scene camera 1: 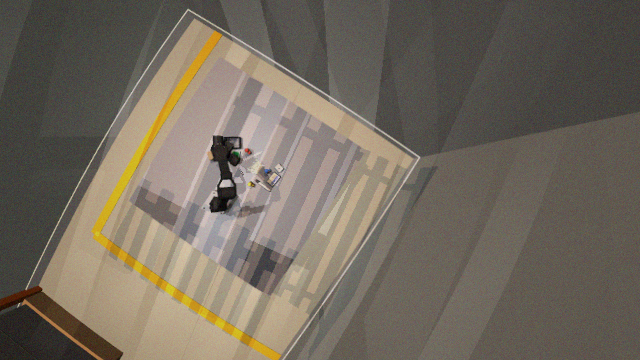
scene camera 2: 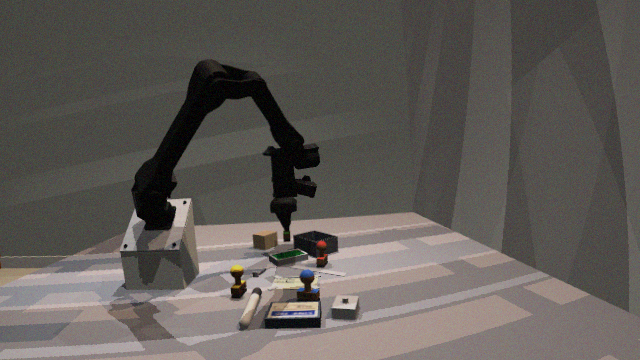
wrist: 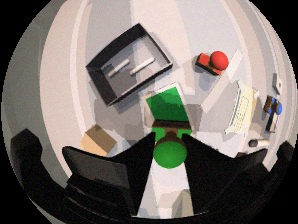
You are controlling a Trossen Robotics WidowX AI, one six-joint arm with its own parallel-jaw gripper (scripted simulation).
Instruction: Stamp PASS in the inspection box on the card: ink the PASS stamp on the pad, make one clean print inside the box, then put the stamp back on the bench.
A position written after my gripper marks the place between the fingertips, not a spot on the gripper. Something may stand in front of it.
In view: my gripper (scene camera 2: 287, 229), a green-knobbed stamp (wrist: 170, 151), a dark tray (scene camera 2: 306, 242), a tan block (wrist: 95, 140), a blue-labelled box (scene camera 2: 307, 314) and a card (wrist: 244, 108).
The dark tray also shows in the wrist view (wrist: 130, 60). My gripper also shows in the wrist view (wrist: 168, 137). Scene camera 1 misses the green-knobbed stamp, which is hidden by my gripper.
